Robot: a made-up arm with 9 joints. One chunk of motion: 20 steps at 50 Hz.
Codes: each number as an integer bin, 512 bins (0 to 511) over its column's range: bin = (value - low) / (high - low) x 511, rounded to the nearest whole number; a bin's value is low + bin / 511 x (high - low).
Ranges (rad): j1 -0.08..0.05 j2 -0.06..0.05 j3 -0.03..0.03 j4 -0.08..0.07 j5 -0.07..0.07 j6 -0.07..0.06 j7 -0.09..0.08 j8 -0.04..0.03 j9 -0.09..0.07
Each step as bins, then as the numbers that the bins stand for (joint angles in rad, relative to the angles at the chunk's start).
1 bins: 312 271 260 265 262 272 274 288 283
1 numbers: -0.0006 -0.0017 0.0005 -0.0022 0.0018 -0.0008 0.0012 -0.0005 -0.0014
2 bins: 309 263 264 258 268 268 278 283 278
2 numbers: -0.0014 -0.0034 0.0010 -0.0043 0.0034 -0.0018 0.0025 -0.0012 -0.0030
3 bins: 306 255 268 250 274 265 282 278 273
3 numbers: -0.0022 -0.0051 0.0015 -0.0066 0.0051 -0.0026 0.0038 -0.0019 -0.0045
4 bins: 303 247 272 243 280 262 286 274 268
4 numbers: -0.0029 -0.0068 0.0019 -0.0087 0.0067 -0.0033 0.0051 -0.0025 -0.0061
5 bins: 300 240 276 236 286 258 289 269 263
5 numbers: -0.0037 -0.0083 0.0024 -0.0107 0.0084 -0.0044 0.0061 -0.0032 -0.0077
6 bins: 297 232 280 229 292 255 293 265 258
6 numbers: -0.0044 -0.0101 0.0029 -0.0128 0.0100 -0.0051 0.0075 -0.0037 -0.0092
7 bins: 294 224 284 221 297 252 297 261 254
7 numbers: -0.0052 -0.0118 0.0033 -0.0151 0.0114 -0.0059 0.0088 -0.0042 -0.0105
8 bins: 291 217 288 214 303 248 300 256 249
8 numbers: -0.0060 -0.0133 0.0038 -0.0172 0.0130 -0.0069 0.0098 -0.0049 -0.0120
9 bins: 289 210 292 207 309 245 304 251 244
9 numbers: -0.0065 -0.0148 0.0043 -0.0192 0.0147 -0.0077 0.0111 -0.0056 -0.0136
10 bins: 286 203 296 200 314 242 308 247 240
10 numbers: -0.0072 -0.0163 0.0048 -0.0213 0.0160 -0.0084 0.0125 -0.0062 -0.0149
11 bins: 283 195 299 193 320 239 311 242 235
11 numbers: -0.0080 -0.0180 0.0051 -0.0233 0.0177 -0.0092 0.0135 -0.0068 -0.0164
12 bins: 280 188 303 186 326 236 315 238 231
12 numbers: -0.0088 -0.0195 0.0056 -0.0254 0.0193 -0.0100 0.0148 -0.0074 -0.0177
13 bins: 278 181 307 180 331 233 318 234 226
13 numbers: -0.0093 -0.0210 0.0060 -0.0272 0.0207 -0.0107 0.0158 -0.0079 -0.0192
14 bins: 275 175 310 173 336 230 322 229 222
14 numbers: -0.0100 -0.0223 0.0064 -0.0292 0.0221 -0.0115 0.0171 -0.0086 -0.0205
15 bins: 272 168 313 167 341 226 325 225 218
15 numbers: -0.0108 -0.0238 0.0068 -0.0310 0.0234 -0.0125 0.0181 -0.0092 -0.0217
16 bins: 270 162 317 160 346 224 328 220 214
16 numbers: -0.0113 -0.0251 0.0072 -0.0330 0.0248 -0.0130 0.0191 -0.0099 -0.0230
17 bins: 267 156 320 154 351 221 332 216 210
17 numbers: -0.0121 -0.0264 0.0076 -0.0348 0.0262 -0.0138 0.0205 -0.0104 -0.0242
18 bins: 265 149 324 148 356 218 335 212 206
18 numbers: -0.0126 -0.0279 0.0080 -0.0366 0.0275 -0.0145 0.0214 -0.0110 -0.0255
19 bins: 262 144 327 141 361 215 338 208 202
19 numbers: -0.0133 -0.0290 0.0084 -0.0386 0.0289 -0.0153 0.0224 -0.0115 -0.0268
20 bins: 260 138 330 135 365 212 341 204 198
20 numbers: -0.0139 -0.0303 0.0087 -0.0404 0.0300 -0.0161 0.0234 -0.0121 -0.0280
